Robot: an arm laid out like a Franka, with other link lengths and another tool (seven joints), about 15 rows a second.
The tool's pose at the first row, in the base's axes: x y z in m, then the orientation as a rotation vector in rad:
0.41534, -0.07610, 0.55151, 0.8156, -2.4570, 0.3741
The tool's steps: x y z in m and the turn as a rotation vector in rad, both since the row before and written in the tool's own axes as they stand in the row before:
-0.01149, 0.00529, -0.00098, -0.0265, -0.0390, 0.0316
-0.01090, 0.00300, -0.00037, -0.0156, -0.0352, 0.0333
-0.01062, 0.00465, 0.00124, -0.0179, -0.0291, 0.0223
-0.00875, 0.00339, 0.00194, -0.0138, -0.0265, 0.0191
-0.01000, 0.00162, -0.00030, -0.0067, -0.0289, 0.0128
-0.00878, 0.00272, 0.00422, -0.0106, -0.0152, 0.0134
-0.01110, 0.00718, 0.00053, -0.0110, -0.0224, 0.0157
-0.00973, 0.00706, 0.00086, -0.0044, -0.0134, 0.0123
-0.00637, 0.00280, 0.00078, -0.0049, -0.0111, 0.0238
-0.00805, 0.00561, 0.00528, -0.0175, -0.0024, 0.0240
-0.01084, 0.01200, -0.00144, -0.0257, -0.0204, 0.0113
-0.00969, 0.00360, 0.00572, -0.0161, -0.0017, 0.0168
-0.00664, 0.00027, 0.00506, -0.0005, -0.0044, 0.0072
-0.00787, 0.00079, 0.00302, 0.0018, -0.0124, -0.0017
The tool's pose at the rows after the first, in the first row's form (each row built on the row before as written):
0.42031, -0.06612, 0.54545, 0.7808, -2.5082, 0.3394
0.42651, -0.05850, 0.53984, 0.7458, -2.5561, 0.3198
0.43144, -0.05030, 0.53317, 0.7209, -2.5928, 0.2949
0.43572, -0.04419, 0.52715, 0.7001, -2.6255, 0.2748
0.44290, -0.03840, 0.52295, 0.6902, -2.6579, 0.2614
0.44730, -0.03342, 0.51532, 0.6739, -2.6773, 0.2465
0.45273, -0.02262, 0.50993, 0.6563, -2.7042, 0.2295
0.45726, -0.01259, 0.50502, 0.6423, -2.7215, 0.2230
0.46112, -0.00770, 0.50182, 0.6119, -2.7407, 0.2191
0.46409, -0.00070, 0.49368, 0.5752, -2.7505, 0.1999
0.46896, 0.01446, 0.49051, 0.5581, -2.7724, 0.1620
0.47446, 0.02028, 0.48182, 0.5313, -2.7782, 0.1429
0.47881, 0.02204, 0.47491, 0.5222, -2.7846, 0.1428
0.48467, 0.02498, 0.46955, 0.5276, -2.7963, 0.1422

